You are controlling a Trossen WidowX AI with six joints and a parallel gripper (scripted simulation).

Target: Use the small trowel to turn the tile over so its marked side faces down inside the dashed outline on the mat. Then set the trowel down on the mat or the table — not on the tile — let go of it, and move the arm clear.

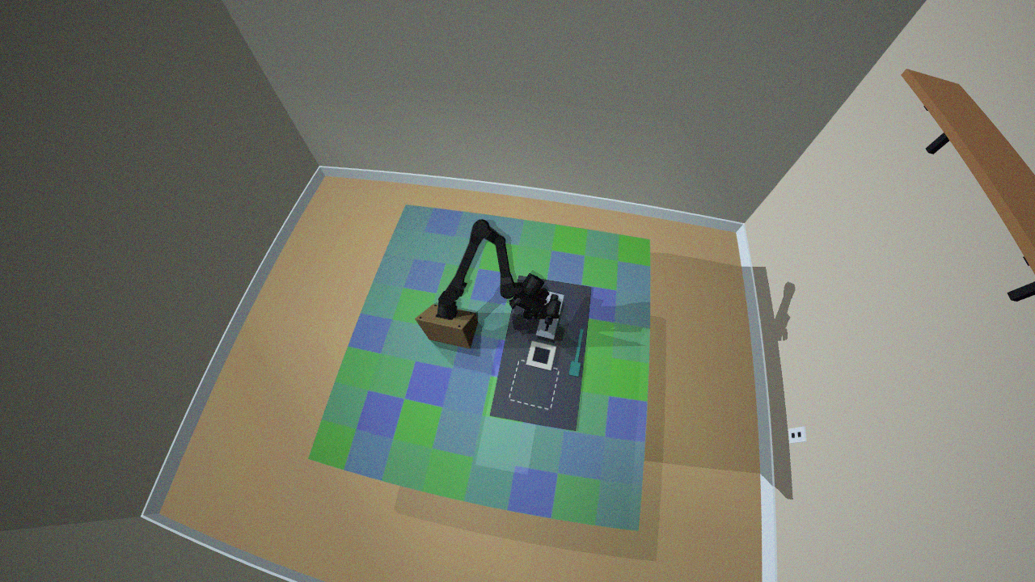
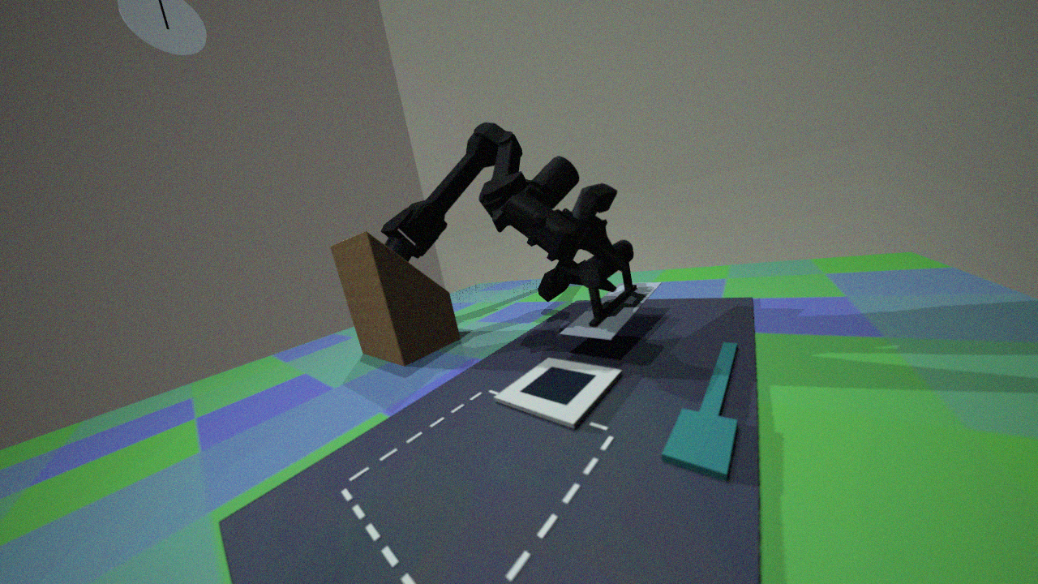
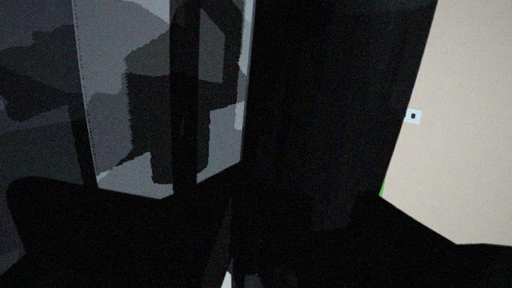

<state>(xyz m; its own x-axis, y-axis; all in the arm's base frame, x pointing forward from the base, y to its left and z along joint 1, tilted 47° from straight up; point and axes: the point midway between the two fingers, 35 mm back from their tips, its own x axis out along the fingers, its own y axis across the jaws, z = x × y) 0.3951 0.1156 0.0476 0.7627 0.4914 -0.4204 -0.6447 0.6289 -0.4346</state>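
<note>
My gripper tip is now 110 mm above the dark mat, 100 mm to the left of it and 20 mm past it. Round my gripper tip: tile (140 mm to the right, 90 mm below, 30 mm behind); then teal trowel (120 mm to the right, 120 mm ahead, 90 mm below).
</note>
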